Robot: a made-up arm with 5 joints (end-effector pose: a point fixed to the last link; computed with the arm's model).
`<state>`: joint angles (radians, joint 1 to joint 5).
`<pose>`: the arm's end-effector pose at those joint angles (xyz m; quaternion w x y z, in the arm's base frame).
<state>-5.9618 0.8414 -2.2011 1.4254 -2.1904</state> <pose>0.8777 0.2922 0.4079 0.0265 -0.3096 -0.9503 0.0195</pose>
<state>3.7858 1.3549 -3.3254 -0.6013 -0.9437</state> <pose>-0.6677 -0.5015 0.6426 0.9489 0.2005 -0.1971 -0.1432</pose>
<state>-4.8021 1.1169 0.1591 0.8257 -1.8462</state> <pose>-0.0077 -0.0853 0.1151 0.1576 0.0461 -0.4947 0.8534</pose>
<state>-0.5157 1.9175 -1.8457 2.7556 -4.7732</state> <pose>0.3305 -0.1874 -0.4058 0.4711 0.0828 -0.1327 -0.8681</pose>
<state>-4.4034 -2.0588 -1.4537 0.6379 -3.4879</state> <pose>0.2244 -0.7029 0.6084 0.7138 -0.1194 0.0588 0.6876</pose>
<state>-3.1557 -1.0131 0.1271 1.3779 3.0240</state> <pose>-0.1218 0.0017 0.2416 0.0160 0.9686 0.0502 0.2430</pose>
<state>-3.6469 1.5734 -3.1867 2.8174 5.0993</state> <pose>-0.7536 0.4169 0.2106 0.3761 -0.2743 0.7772 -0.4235</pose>
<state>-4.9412 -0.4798 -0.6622 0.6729 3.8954</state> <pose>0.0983 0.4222 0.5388 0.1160 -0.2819 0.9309 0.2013</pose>
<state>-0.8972 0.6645 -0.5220 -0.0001 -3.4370</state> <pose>0.2645 -0.3314 -0.0228 0.0589 -0.2956 -0.9526 -0.0400</pose>
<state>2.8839 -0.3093 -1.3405 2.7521 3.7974</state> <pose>-0.3566 0.0940 0.7525 0.1036 -0.7646 0.3757 -0.5134</pose>
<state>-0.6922 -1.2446 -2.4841 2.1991 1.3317</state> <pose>-0.5124 0.4248 0.8615 0.2176 -0.3826 0.6118 -0.6573</pose>
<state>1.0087 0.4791 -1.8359 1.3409 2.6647</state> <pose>0.4393 0.6974 0.5322 0.0076 -0.6763 0.7366 0.0021</pose>
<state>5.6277 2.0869 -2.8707 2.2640 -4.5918</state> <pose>0.5422 -0.4169 -0.3664 0.3339 0.2857 -0.6808 -0.5859</pose>
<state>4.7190 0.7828 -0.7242 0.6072 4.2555</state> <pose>0.0030 -0.4491 -0.0725 0.3186 -0.9198 -0.2171 -0.0730</pose>
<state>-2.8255 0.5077 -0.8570 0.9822 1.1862</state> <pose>-0.5259 -0.1720 0.0893 0.2275 0.4005 0.8618 0.2124</pose>
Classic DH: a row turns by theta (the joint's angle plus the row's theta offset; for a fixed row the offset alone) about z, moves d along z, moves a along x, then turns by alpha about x. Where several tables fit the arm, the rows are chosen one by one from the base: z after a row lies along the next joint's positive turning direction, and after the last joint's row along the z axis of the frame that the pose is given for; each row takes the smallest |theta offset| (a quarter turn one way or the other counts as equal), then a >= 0, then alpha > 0; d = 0 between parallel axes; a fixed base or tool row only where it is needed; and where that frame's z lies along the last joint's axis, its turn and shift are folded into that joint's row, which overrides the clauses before.
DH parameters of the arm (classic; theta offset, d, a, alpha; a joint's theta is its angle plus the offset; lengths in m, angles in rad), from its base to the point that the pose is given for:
joint 1: 0 0.2497 0 -1.5708
joint 2: -1.385 0 0.4488 0
joint 3: -0.4082 0 -0.4868 0
joint 4: -1.3483 0 -0.0593 1.5708
joint 5: 3.1416 0.0757 0 0

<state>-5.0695 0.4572 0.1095 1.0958 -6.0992</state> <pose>0.0084 0.0225 0.0985 0.4753 0.5866 0.3318 -0.5656</pose>
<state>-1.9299 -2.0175 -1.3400 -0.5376 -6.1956</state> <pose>0.2584 0.6884 0.5894 0.7405 -0.1960 0.3113 0.5625</pose>
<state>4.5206 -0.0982 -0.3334 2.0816 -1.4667</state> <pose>-0.0487 -0.2506 0.2573 0.7339 -0.6711 0.1000 -0.0322</pose>
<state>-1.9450 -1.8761 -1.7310 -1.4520 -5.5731</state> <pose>0.2945 0.7500 0.4908 0.3327 -0.1971 0.7944 0.4685</pose>
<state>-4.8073 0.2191 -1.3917 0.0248 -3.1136</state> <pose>0.0710 0.7461 0.6001 0.3965 -0.5562 0.6292 0.3708</pose>
